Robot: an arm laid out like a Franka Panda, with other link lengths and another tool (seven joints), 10 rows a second.
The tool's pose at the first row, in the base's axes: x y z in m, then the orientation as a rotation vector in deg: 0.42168 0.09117 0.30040 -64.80 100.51 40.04
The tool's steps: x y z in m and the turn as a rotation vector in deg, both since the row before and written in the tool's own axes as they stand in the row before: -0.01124 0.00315 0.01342 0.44 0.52 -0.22; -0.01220 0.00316 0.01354 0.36 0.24 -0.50; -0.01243 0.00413 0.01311 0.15 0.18 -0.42; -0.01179 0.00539 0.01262 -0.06 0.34 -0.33; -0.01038 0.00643 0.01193 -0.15 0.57 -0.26; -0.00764 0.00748 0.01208 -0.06 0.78 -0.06
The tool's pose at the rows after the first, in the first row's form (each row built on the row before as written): 0.42589 0.10789 0.30475 -64.95 100.87 39.25; 0.43038 0.12513 0.30974 -65.24 100.79 38.50; 0.43386 0.14256 0.31499 -65.57 100.68 38.02; 0.43586 0.15990 0.31974 -66.05 100.73 37.72; 0.43636 0.17657 0.32338 -66.66 101.01 37.44; 0.43548 0.19265 0.32429 -67.15 101.61 37.09
